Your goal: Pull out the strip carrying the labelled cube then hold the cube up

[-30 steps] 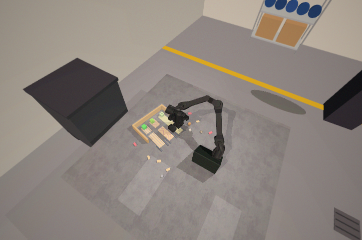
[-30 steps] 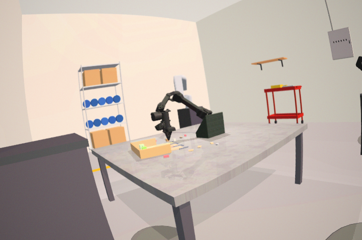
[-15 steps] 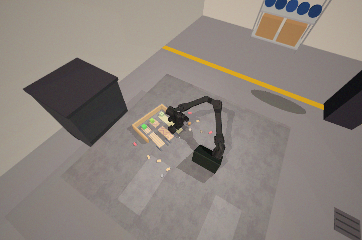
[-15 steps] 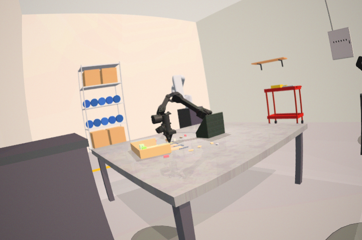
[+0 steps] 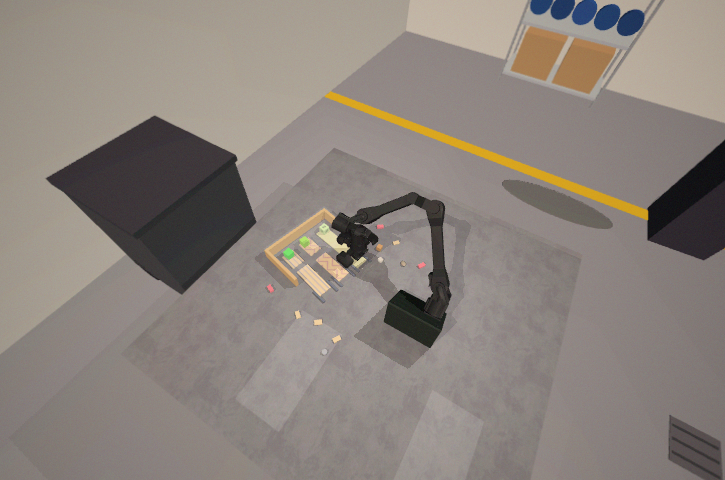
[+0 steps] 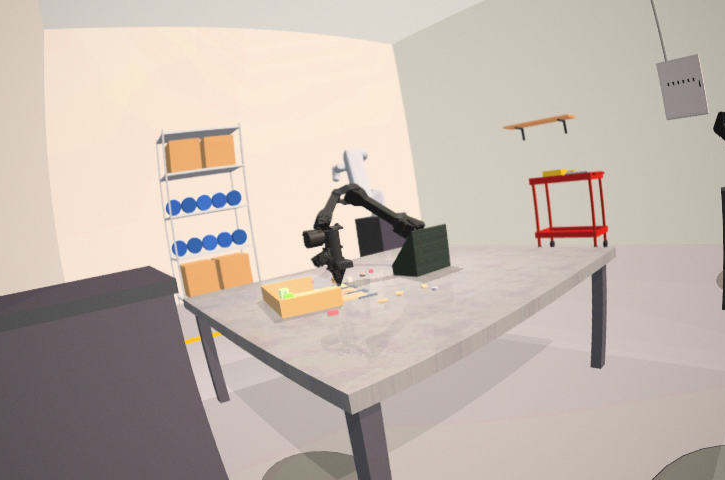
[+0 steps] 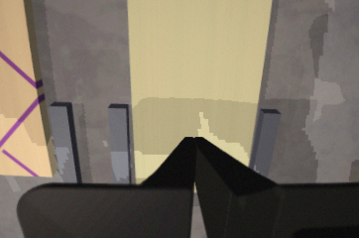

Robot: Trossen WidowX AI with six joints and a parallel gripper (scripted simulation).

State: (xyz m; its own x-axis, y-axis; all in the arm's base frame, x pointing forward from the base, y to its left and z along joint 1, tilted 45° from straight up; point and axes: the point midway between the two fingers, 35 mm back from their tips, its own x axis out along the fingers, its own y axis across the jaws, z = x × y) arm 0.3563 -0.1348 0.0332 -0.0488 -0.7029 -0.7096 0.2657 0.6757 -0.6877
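My gripper tip is now 90 mm short of the pale yellow strip and 30 mm to the left of it. The rest, counted from my gripper tip: light green labelled cube (200 mm ahead, 60 mm to the right, 10 mm above).
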